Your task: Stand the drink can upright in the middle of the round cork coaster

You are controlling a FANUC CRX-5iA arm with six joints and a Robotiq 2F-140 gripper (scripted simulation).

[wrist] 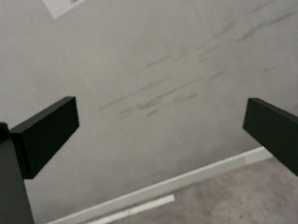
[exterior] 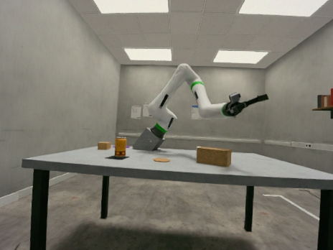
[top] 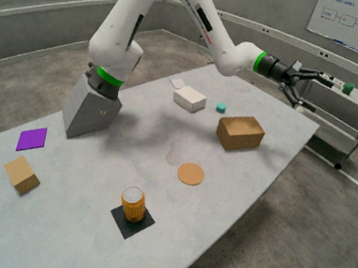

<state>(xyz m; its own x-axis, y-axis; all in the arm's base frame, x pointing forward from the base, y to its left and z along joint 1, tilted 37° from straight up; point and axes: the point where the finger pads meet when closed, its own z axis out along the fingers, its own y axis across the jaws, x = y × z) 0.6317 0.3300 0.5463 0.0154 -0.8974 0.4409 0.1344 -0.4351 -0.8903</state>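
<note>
Now: the drink can 700 mm to the right of my hand, 260 mm below it and 130 mm behind it. Also, from my hand: teal cylinder (410 mm behind, 320 mm below, 40 mm to the right); cork-coloured block (290 mm below, 200 mm behind, 130 mm to the right); round cork coaster (450 mm to the right, 330 mm below, 160 mm behind).
</note>
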